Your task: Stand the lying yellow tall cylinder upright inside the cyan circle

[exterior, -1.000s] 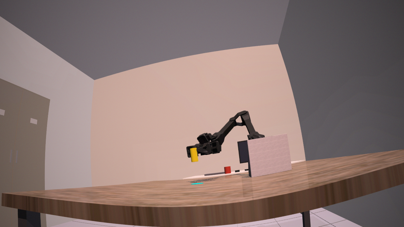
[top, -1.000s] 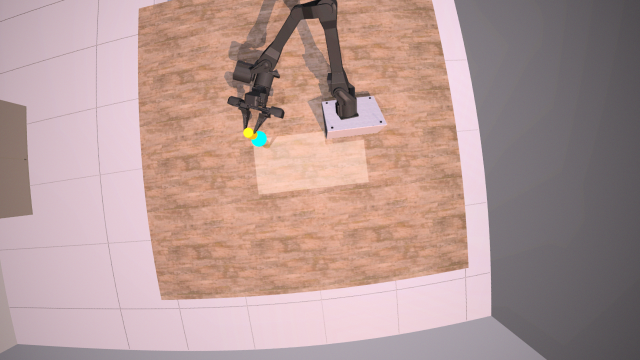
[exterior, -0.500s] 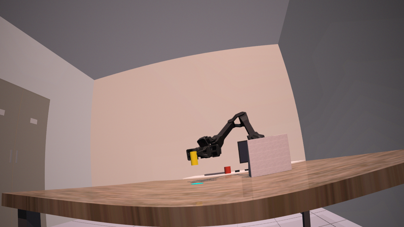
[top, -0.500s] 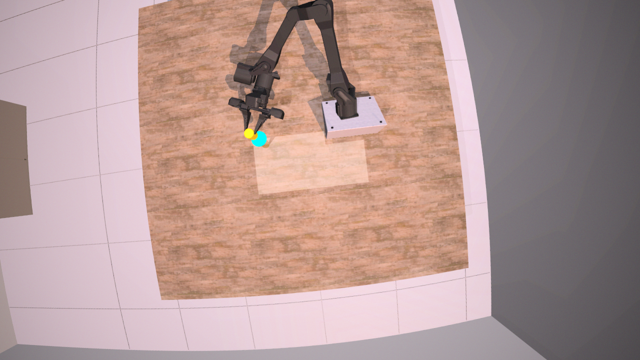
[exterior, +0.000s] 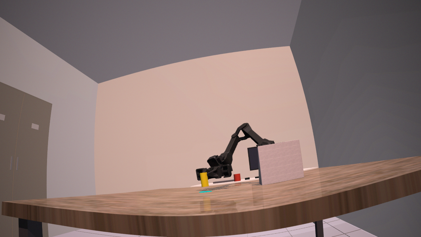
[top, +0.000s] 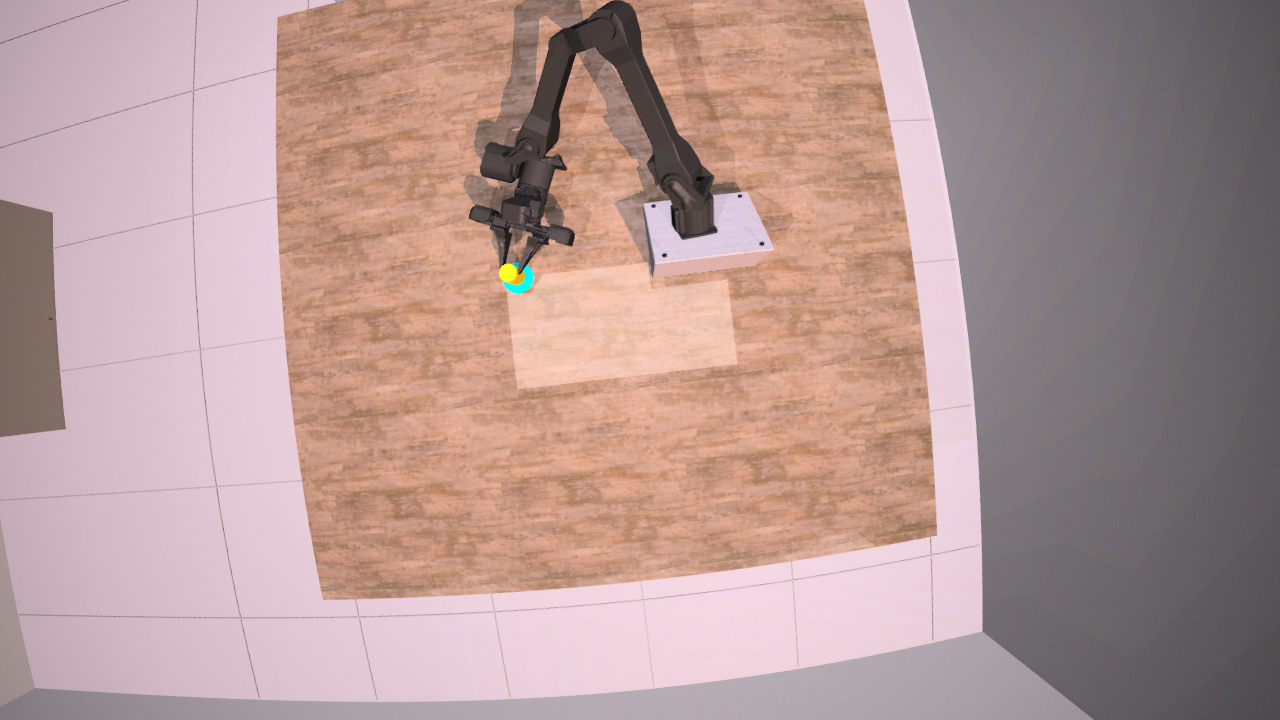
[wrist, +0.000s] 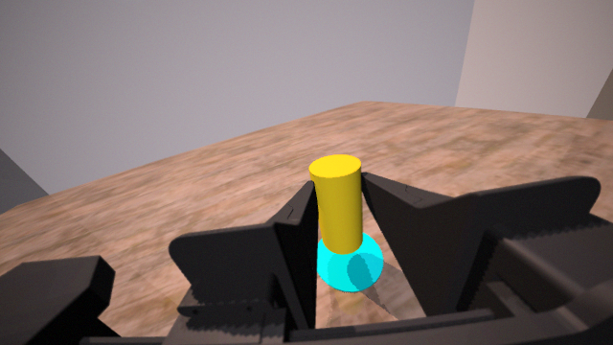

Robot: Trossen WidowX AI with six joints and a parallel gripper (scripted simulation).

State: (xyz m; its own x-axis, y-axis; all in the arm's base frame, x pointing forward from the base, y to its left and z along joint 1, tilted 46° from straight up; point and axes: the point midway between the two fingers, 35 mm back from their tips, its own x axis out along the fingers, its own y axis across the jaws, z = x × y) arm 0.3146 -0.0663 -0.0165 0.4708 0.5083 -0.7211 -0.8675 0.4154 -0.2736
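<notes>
My gripper tip is now 8 cm above the cyan circle. Round my gripper tip: yellow tall cylinder: 2 cm below.
</notes>
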